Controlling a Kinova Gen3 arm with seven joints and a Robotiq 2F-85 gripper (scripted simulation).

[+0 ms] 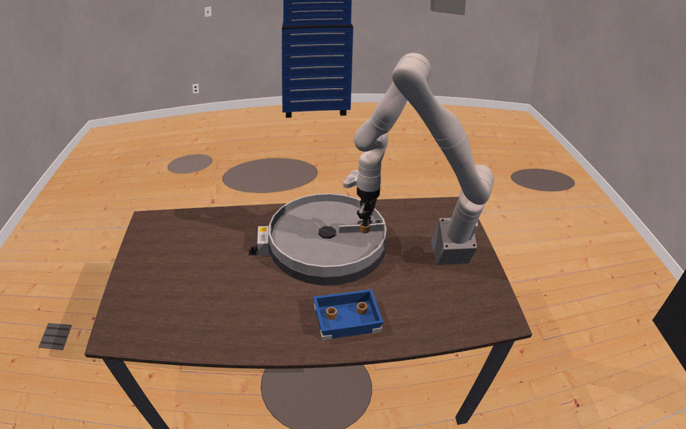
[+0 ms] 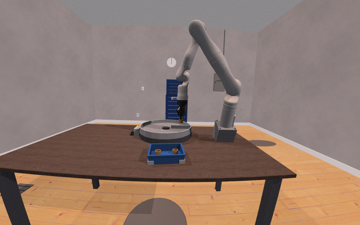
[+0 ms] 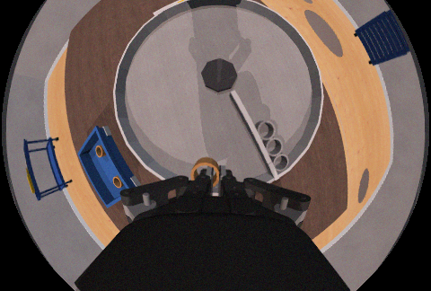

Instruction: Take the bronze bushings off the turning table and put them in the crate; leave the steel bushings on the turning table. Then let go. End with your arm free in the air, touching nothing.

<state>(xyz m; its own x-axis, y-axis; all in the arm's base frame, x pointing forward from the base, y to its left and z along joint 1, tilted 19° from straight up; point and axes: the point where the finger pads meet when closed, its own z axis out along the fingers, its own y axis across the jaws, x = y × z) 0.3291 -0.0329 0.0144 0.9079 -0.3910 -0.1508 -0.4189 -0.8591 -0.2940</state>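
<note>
Right now my hand is 6 cm short of the blue crate, 31 cm to the right of it and 13 cm above it. From my hand the other things lie so: round grey turning table 13 cm ahead, 6 cm to the right, 11 cm below.
</note>
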